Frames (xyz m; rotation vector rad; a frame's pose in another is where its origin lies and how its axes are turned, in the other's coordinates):
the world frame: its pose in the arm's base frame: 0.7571 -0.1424 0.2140 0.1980 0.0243 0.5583
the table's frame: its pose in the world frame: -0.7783 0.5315 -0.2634 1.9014 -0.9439 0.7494
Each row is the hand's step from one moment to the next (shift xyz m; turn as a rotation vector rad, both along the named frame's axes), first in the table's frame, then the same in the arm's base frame.
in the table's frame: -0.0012 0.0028 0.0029 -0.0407 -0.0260 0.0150
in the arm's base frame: -0.0006 -0.0038 -0.0017 -0.0066 0.0172 -0.0471
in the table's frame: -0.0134 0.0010 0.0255 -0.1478 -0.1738 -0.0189
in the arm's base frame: 0.0042 -0.0140 -0.0248 -0.0243 0.1688 -0.1527
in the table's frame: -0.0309 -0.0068 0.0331 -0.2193 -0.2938 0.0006
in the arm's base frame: 0.0003 -0.0100 -0.0447 -0.0027 0.2627 -0.2557
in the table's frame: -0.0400 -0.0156 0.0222 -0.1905 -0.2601 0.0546
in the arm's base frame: -0.0074 0.0045 -0.0475 0.0294 0.2006 -0.2566
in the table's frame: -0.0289 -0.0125 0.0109 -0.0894 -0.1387 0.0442
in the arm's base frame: -0.0075 0.0073 -0.0316 0.0321 0.0967 -0.1371
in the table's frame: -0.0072 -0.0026 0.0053 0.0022 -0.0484 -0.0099
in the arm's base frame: -0.0007 -0.0001 -0.0093 0.0202 0.0444 -0.0083
